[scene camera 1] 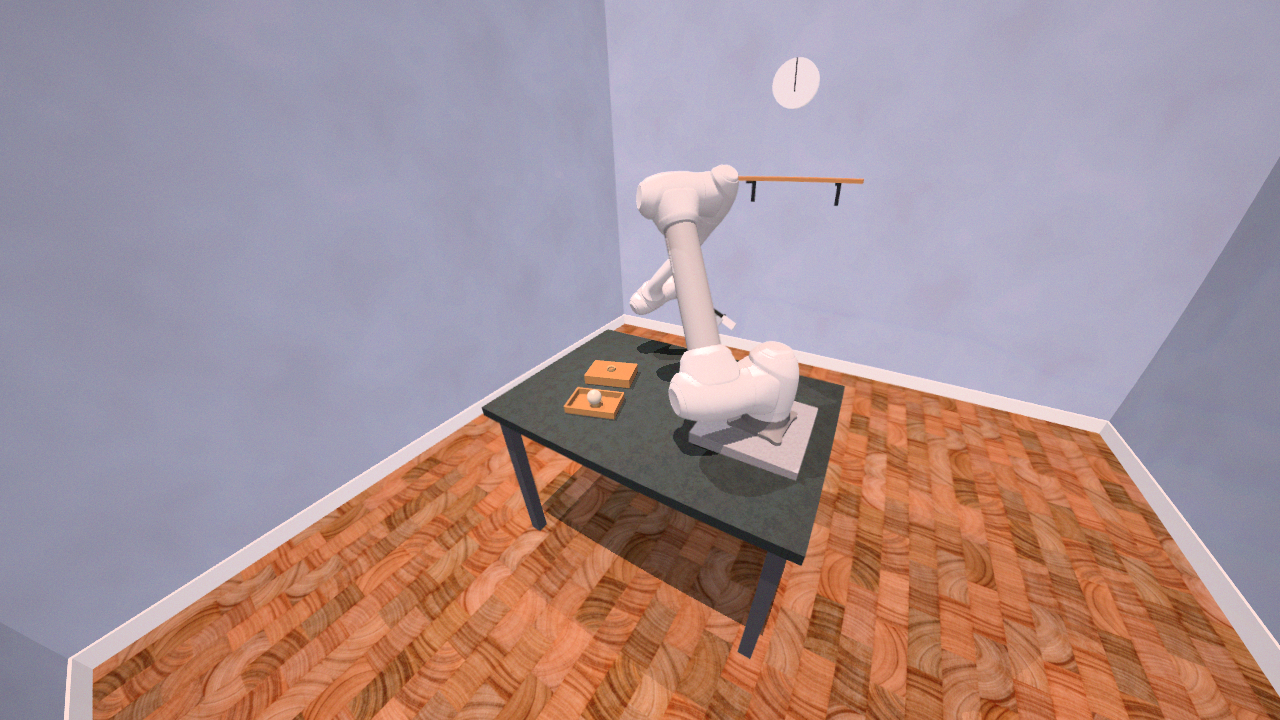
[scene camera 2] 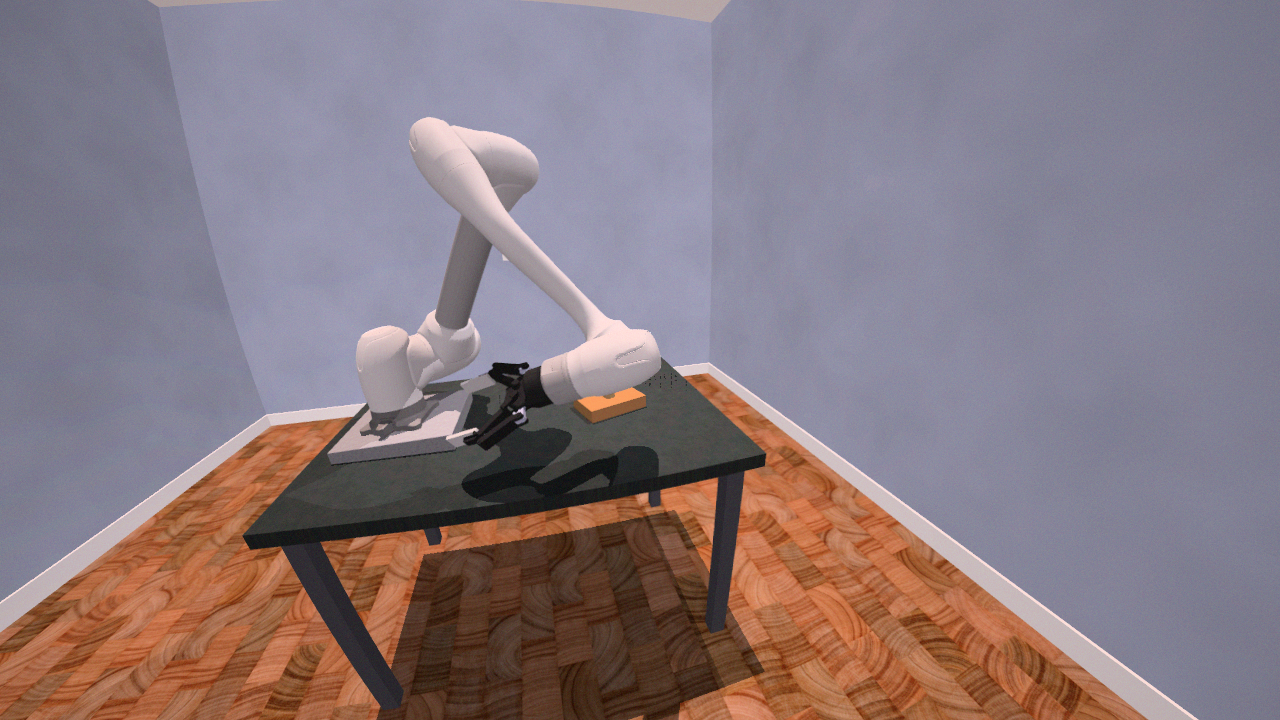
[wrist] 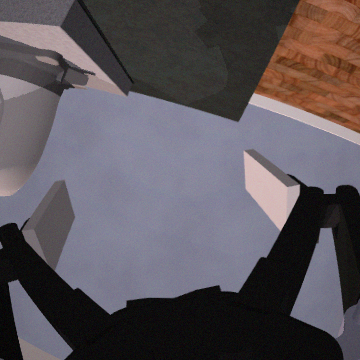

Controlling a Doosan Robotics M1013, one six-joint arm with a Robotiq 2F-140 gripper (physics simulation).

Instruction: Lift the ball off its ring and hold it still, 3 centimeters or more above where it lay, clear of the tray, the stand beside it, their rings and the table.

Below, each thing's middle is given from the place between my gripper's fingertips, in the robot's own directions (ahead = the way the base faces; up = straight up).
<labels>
Right now the orange stand (scene camera 2: 595,409) is 33 cm ahead of my hand, 36 cm to the left of it and 16 cm below it. Round my hand: orange tray (scene camera 1: 608,407): 25 cm ahead, 55 cm to the left, 17 cm below.
</labels>
